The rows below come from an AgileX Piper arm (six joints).
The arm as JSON. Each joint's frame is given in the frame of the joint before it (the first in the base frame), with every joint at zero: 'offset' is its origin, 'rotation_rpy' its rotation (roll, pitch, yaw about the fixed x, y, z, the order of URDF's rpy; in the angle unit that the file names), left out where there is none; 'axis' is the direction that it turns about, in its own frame. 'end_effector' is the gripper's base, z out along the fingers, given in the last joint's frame.
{
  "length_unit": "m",
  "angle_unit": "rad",
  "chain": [
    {
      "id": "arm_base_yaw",
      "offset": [
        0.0,
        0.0,
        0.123
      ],
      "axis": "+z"
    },
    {
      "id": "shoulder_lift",
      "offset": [
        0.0,
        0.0,
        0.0
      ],
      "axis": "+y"
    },
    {
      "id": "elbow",
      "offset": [
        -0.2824,
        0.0,
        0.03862
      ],
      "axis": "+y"
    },
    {
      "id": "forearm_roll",
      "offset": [
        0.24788,
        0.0,
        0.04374
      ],
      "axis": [
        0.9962,
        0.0,
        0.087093
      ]
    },
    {
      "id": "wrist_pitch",
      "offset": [
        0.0,
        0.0,
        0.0
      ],
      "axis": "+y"
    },
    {
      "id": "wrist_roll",
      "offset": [
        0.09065,
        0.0,
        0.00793
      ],
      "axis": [
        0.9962,
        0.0,
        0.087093
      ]
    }
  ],
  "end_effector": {
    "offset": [
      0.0,
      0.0,
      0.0
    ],
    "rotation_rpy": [
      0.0,
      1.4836,
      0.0
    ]
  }
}
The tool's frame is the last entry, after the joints.
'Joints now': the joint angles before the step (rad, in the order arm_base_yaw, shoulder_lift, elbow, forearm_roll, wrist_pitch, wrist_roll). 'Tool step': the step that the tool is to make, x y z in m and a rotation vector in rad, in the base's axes. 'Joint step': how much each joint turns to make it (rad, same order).
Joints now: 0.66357, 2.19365, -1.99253, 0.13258, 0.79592, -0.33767
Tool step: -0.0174, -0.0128, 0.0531, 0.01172, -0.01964, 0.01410
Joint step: 0.00009, -0.10055, -0.03154, -0.00397, 0.11027, 0.00066
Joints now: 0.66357, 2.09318, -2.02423, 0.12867, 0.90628, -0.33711
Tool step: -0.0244, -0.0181, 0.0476, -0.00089, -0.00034, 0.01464
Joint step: -0.00001, -0.10717, -0.01484, -0.00050, 0.12316, 0.00132
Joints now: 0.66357, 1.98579, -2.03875, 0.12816, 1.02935, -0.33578
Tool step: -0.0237, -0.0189, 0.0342, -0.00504, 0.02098, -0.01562
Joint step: -0.00011, -0.09105, -0.00252, -0.01031, 0.11028, 0.03468
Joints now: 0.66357, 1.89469, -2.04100, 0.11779, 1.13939, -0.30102
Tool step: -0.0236, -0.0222, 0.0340, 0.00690, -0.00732, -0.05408
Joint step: 0.00013, -0.09449, -0.00196, -0.03918, 0.08088, 0.06549
